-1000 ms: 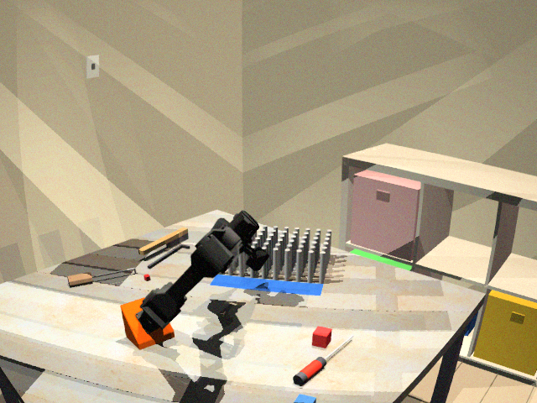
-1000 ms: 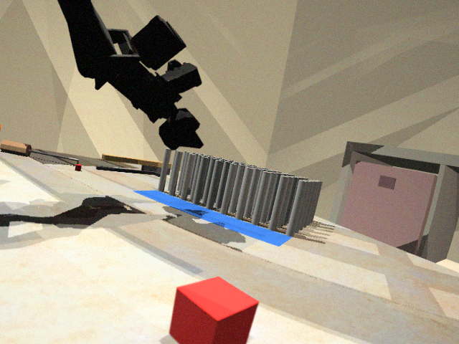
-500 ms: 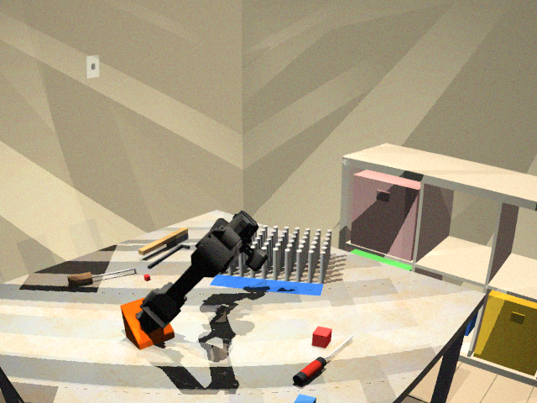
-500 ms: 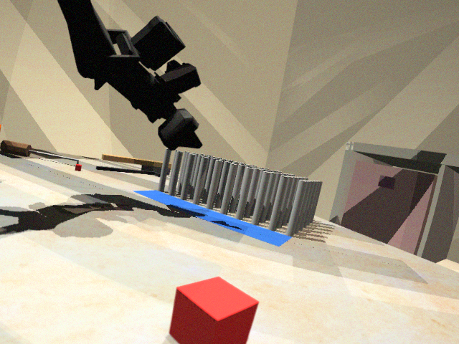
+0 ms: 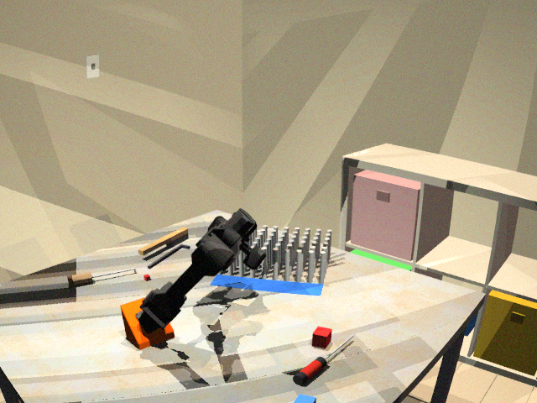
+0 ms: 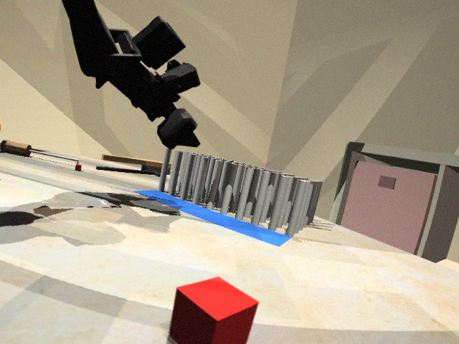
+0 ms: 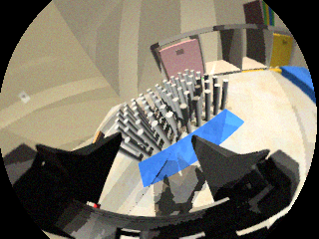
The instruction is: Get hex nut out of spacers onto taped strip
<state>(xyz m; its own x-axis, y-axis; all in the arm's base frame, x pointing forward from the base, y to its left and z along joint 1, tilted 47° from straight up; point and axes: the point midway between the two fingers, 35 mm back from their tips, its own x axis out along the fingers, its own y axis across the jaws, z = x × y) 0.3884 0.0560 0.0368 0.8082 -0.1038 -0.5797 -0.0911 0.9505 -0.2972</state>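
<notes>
Now: gripper tip 38 cm to the right of the hook tool, 31 cm past it and 14 cm above it. The rest, counted from my gripper tip: blue taped strip: 15 cm below, 5 cm ahead, 4 cm to the right; then tiny red cube: 28 cm to the left, 20 cm behind, 15 cm below; then hex nut: 18 cm ahead, 15 cm below, 8 cm to the left.
</notes>
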